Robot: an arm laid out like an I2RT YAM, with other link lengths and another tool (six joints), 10 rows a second.
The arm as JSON. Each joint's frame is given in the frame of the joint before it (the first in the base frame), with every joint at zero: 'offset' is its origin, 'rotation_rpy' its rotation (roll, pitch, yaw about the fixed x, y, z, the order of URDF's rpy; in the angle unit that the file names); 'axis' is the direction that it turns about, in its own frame. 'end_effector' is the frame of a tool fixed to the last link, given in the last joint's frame.
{
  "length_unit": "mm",
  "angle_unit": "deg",
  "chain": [
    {
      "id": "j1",
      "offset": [
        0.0,
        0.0,
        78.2
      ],
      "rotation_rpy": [
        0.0,
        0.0,
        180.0
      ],
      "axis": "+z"
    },
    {
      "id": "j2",
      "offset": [
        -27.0,
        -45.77,
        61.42
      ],
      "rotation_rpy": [
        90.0,
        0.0,
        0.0
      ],
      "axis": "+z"
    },
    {
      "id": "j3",
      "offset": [
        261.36,
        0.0,
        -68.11
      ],
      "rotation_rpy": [
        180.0,
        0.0,
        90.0
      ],
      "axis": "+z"
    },
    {
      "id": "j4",
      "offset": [
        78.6,
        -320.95,
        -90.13
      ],
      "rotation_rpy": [
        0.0,
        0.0,
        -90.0
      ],
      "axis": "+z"
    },
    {
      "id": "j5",
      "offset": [
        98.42,
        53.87,
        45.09
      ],
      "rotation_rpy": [
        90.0,
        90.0,
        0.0
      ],
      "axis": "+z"
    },
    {
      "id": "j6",
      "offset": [
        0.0,
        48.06,
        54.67
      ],
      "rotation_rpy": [
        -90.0,
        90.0,
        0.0
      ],
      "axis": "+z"
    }
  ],
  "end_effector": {
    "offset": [
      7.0,
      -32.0,
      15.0
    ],
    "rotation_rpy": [
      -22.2,
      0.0,
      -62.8
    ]
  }
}
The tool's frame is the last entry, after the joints.
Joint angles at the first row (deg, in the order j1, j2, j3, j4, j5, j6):
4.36 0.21 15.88 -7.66 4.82 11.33
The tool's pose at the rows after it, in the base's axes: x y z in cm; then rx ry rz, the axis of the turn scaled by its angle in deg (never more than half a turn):
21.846 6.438 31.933 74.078 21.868 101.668
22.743 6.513 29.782 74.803 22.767 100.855
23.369 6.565 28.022 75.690 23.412 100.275
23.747 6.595 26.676 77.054 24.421 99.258
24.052 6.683 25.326 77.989 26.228 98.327
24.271 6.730 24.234 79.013 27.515 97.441
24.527 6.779 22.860 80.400 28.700 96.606
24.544 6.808 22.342 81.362 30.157 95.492
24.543 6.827 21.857 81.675 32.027 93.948
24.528 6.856 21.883 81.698 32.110 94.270
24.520 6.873 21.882 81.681 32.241 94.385
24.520 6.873 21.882 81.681 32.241 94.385
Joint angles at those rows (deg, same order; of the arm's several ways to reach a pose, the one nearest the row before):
4.36 0.21 12.84 -5.52 4.82 10.04
4.36 0.21 9.34 -3.09 4.82 9.74
4.36 0.21 6.59 -1.35 4.77 9.76
4.36 0.21 4.95 -1.30 4.78 9.74
4.36 0.21 3.38 -1.32 4.32 9.15
4.36 0.21 2.18 -1.56 4.10 8.86
4.36 0.21 0.54 -1.54 3.84 8.89
4.36 0.21 0.45 -3.01 3.68 8.40
4.36 0.20 0.45 -4.47 3.73 7.16
4.36 0.20 0.45 -4.41 3.44 7.27
4.36 0.21 0.45 -4.40 3.29 7.25
4.36 0.21 0.45 -4.40 3.29 7.25

